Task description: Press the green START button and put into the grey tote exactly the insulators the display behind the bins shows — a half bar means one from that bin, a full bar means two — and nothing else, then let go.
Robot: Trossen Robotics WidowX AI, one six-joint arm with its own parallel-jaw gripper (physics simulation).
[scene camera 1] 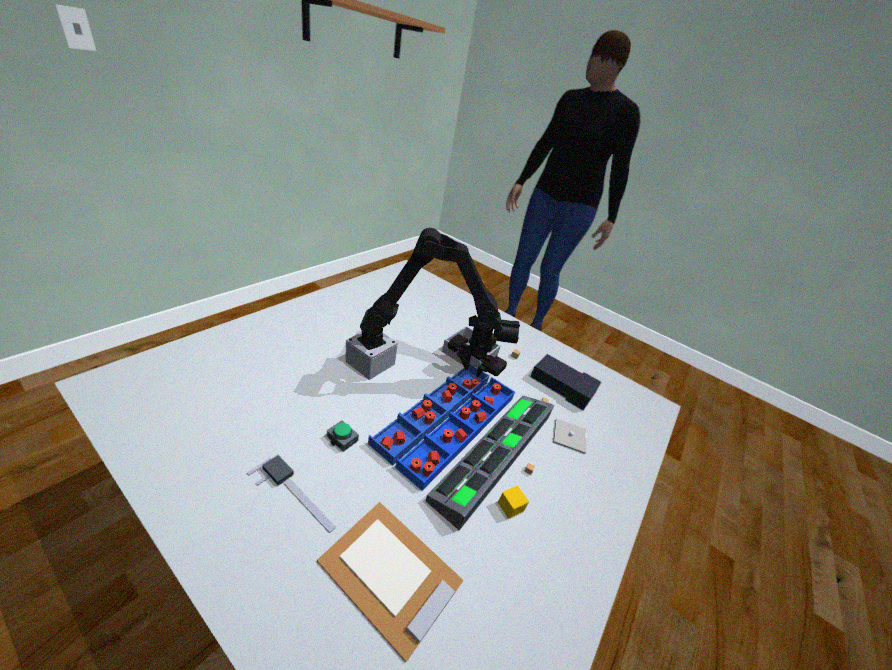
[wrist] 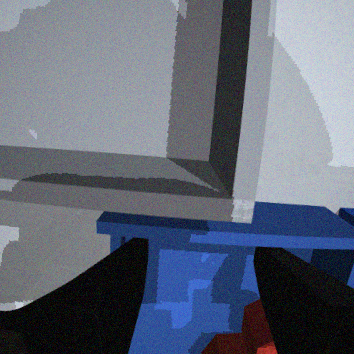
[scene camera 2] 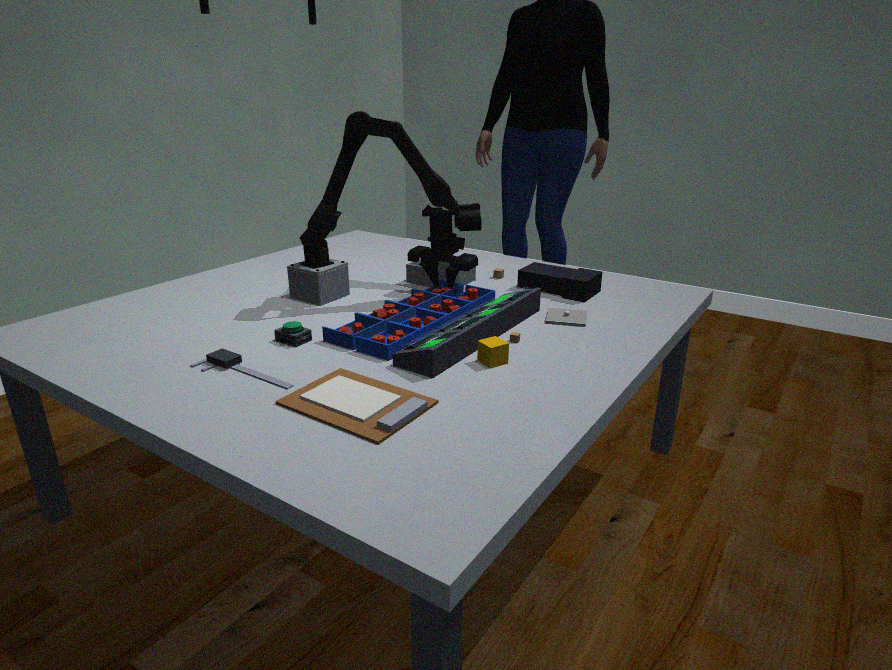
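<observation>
My gripper point(scene camera 1: 479, 369) point(scene camera 2: 442, 285) point(wrist: 201, 248) is partly open and empty, pointing down at the far end of the blue bins point(scene camera 1: 408, 472) point(scene camera 2: 373, 348) point(wrist: 300, 241). In the wrist view, a red insulator point(wrist: 255, 322) lies in the bin below, partly hidden by the right finger. The grey tote point(scene camera 1: 449, 344) point(scene camera 2: 418, 274) point(wrist: 258, 100) stands just beyond that bin; no insulator shows on its visible floor in the wrist view. The bins stand in two rows with red insulators. The display point(scene camera 1: 460, 517) point(scene camera 2: 468, 337) shows several green bars. The green START button point(scene camera 1: 342, 430) point(scene camera 2: 292, 326) is at the left.
A dark block point(scene camera 1: 564, 380) point(scene camera 2: 558, 279), a small plate point(scene camera 1: 569, 437) point(scene camera 2: 566, 318) and a yellow cube point(scene camera 1: 513, 501) point(scene camera 2: 493, 351) lie beyond the display. A caliper point(scene camera 1: 277, 469) point(scene camera 2: 224, 358) and a clipboard point(scene camera 1: 331, 560) point(scene camera 2: 288, 402) lie nearer. A person point(scene camera 1: 587, 144) point(scene camera 2: 551, 72) stands behind the table.
</observation>
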